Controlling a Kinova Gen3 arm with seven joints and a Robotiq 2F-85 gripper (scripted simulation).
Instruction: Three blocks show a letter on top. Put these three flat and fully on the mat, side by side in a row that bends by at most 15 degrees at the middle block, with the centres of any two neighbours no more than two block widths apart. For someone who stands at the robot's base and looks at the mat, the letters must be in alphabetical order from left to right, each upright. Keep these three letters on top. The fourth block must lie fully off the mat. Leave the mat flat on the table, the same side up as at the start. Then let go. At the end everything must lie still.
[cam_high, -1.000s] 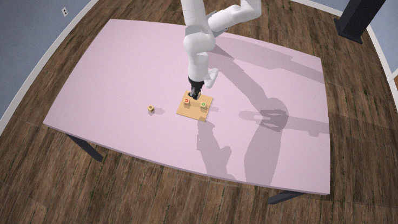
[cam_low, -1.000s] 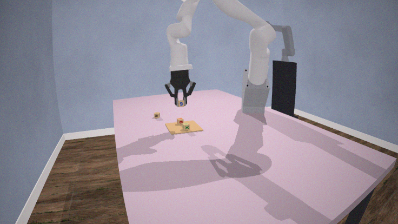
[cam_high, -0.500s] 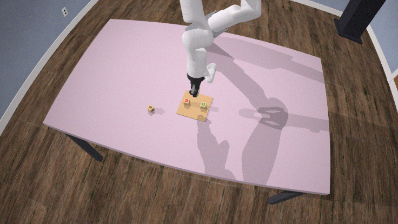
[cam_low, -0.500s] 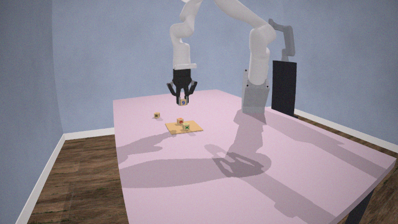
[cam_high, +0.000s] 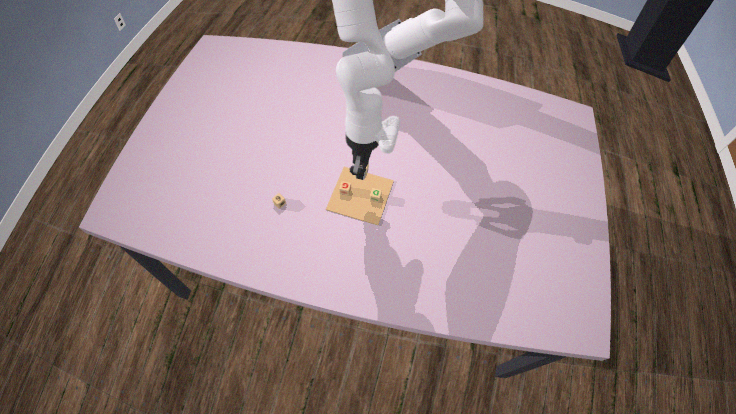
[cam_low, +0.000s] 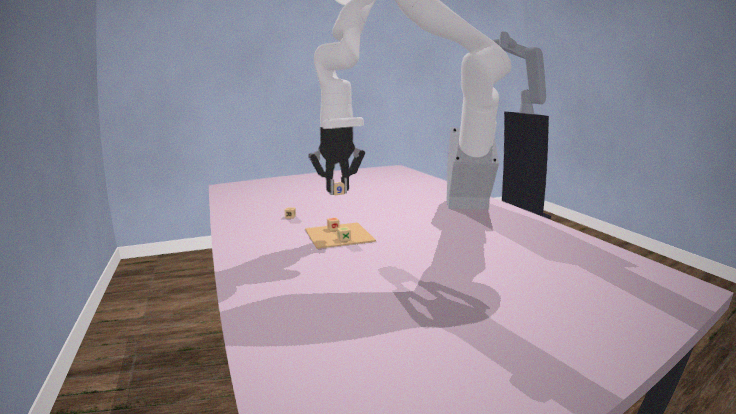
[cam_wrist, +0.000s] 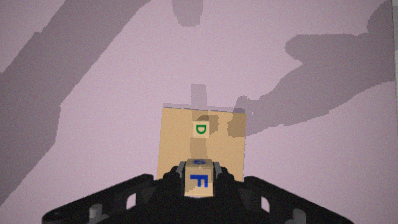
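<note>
The tan mat is 12 cm below my hand. Round my hand: blue N block (1 cm below); green D block (11 cm below, 4 cm to the left).
</note>
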